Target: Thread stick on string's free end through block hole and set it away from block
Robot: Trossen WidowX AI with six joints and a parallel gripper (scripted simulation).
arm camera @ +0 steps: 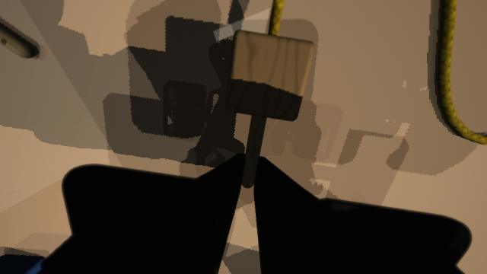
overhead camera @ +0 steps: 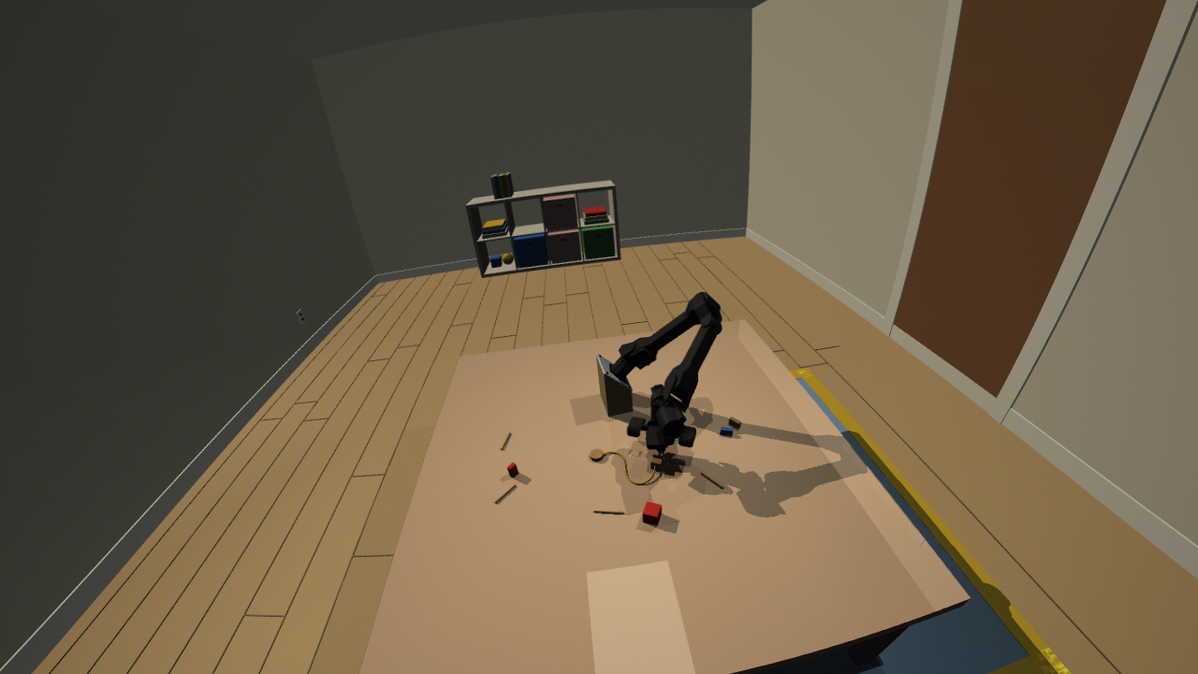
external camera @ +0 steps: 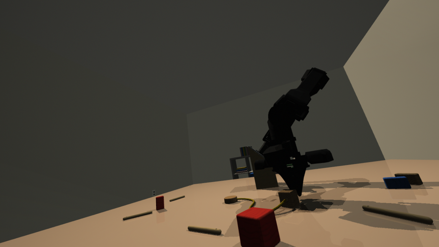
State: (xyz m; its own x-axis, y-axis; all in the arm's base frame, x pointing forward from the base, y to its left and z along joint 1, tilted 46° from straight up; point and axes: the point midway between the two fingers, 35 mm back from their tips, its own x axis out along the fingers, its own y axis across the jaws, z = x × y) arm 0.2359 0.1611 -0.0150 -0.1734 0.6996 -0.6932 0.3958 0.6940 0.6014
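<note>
My gripper tip is 40 mm short of the wooden block, 20 mm to the left of it and 10 mm below it. The rest, counted from my gripper tip: thin wooden stick: 40 mm ahead, 20 mm to the right, 10 mm above; then blue block: 210 mm to the left, 50 mm behind; then round wooden button: 190 mm to the right, 20 mm behind.
</note>
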